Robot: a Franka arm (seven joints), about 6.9 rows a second.
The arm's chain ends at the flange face. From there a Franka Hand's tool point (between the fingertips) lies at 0.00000 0.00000 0.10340 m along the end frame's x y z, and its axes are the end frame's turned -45 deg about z.
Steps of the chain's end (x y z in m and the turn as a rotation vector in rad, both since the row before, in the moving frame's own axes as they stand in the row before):
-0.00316 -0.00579 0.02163 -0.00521 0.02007 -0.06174
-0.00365 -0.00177 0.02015 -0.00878 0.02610 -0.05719
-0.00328 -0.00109 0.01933 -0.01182 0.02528 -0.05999
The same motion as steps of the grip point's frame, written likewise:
0.00300 -0.00452 0.02161 -0.01788 0.01051 -0.06174
0.00001 -0.00132 0.02011 -0.02466 0.01225 -0.05719
-0.00048 -0.00041 0.01929 -0.02623 0.00952 -0.05999

